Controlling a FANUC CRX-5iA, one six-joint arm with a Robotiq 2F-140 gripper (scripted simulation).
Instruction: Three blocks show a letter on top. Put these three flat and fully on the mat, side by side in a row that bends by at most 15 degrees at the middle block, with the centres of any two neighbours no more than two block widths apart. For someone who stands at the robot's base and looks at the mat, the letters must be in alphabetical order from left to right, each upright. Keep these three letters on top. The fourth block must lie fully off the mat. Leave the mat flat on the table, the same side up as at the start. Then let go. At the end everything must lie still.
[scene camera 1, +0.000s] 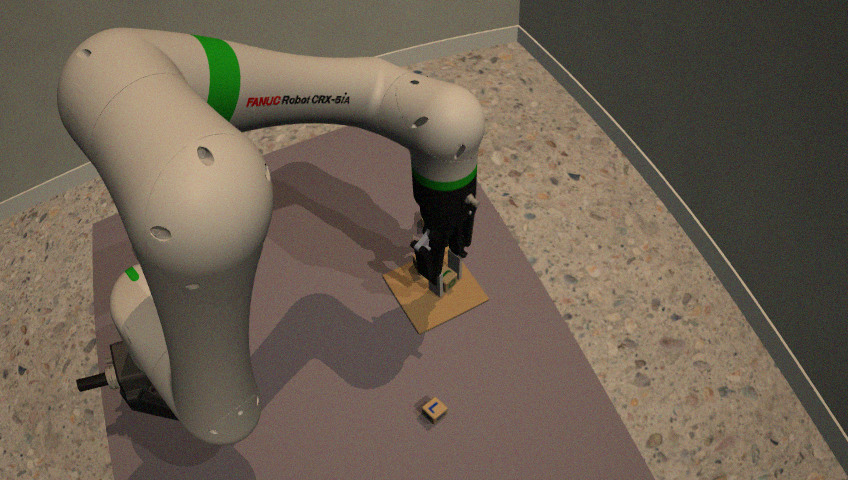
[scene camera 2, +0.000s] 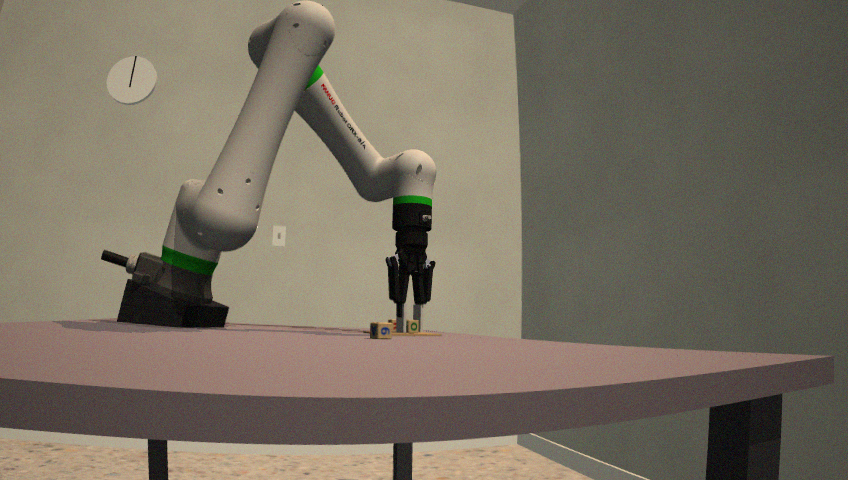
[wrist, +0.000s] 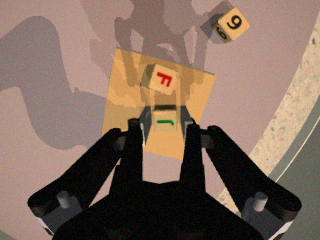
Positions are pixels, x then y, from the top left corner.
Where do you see a tan mat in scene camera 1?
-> At 426, 310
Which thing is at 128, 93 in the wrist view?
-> A tan mat.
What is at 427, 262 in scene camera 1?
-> My gripper.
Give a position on a block marked 9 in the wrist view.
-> At 229, 27
